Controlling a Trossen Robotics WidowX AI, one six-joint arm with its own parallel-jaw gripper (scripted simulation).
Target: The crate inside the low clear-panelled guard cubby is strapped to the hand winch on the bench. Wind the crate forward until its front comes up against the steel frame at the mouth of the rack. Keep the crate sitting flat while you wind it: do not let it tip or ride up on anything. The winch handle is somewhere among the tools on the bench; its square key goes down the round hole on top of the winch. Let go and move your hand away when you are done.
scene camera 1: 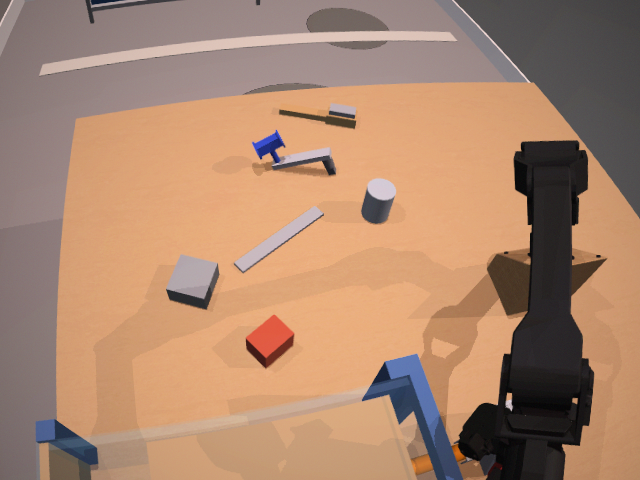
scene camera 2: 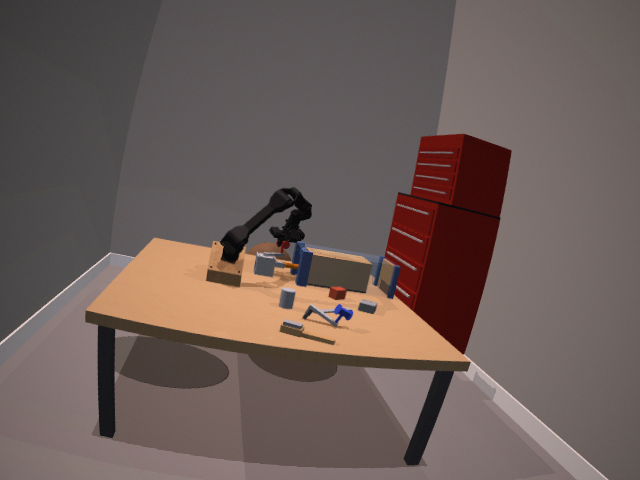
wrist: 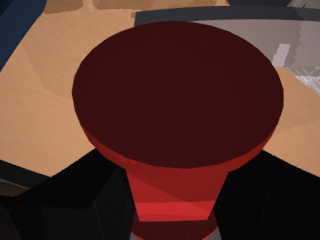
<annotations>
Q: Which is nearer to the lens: the blue-gripped crank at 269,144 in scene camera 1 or the brush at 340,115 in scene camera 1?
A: The blue-gripped crank.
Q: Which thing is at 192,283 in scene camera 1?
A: A grey block.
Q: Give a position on a red grip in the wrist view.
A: At 178,105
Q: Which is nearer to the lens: the blue-gripped crank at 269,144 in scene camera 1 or the flat grey bar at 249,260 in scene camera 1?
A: The flat grey bar.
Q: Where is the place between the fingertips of the gripper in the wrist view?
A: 170,136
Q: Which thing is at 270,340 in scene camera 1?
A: A red block.
</annotations>
